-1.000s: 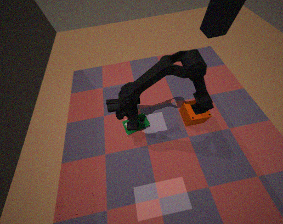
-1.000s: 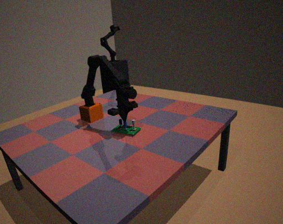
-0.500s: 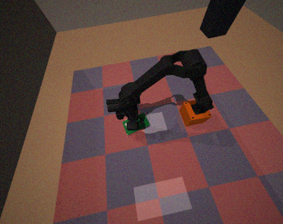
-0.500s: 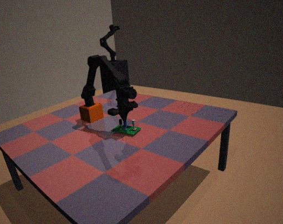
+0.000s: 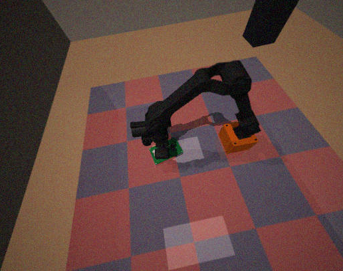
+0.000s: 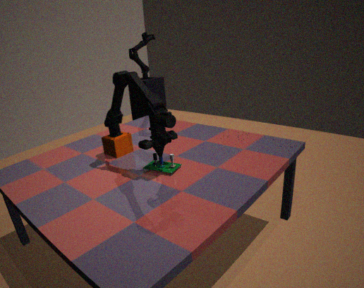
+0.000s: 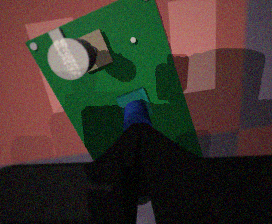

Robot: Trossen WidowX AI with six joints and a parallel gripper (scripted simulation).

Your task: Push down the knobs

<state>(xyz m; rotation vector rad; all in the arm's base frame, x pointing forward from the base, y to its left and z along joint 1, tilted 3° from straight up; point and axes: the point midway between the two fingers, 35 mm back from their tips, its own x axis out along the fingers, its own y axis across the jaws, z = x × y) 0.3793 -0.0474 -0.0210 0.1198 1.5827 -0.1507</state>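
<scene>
My gripper tip is now 5 cm short of the white knob and 2 cm to the right of it. Also, from my gripper tip: blue knob 2 cm below.
</scene>
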